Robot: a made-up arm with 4 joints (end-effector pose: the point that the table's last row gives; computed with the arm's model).
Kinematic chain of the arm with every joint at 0, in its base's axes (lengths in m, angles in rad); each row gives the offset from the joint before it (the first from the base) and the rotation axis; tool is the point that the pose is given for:
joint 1: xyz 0 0 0.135 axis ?
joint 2: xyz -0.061 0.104 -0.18 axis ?
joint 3: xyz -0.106 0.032 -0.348 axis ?
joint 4: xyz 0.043 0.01 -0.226 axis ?
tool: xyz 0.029 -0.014 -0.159
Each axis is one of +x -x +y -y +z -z.
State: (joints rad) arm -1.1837 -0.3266 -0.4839 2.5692
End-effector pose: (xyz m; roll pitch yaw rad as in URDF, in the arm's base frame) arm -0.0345 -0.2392 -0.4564 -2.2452 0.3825 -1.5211
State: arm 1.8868 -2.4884 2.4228 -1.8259
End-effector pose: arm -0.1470 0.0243 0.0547 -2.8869 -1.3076 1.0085
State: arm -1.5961 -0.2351 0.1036 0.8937
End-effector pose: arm 0.0014 -0.2298 -0.7356 -0.2080 0.8830 1.4344
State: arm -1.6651 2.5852 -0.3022 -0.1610
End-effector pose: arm -0.5405 -0.1213 0.5116 2.2766 0.1050 1.5428
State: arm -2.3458 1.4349 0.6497 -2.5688
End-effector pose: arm -0.3293 -0.4096 -0.0262 1.1279 0.2696 -0.2841
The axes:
joint 1: -z
joint 2: +x
joint 3: +x
joint 4: +y

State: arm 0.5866 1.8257 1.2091 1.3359
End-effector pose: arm 0.0325 0.5400 0.3628 2.7100 -1.3132 -0.1676
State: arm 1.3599 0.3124 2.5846 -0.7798
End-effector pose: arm 0.3171 0.0593 -0.0581 2.8040 0.7508 -1.5949
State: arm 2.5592 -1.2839 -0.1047 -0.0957
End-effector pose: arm -0.2614 0.5422 -0.2394 -1.3894 -0.0173 -2.4651
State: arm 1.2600 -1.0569 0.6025 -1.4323
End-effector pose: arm -0.2581 -0.1223 -0.4392 -1.2954 -1.0972 0.0033
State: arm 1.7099 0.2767 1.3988 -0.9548
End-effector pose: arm 0.5147 -0.0948 -0.3443 1.6314 0.0854 -2.6621
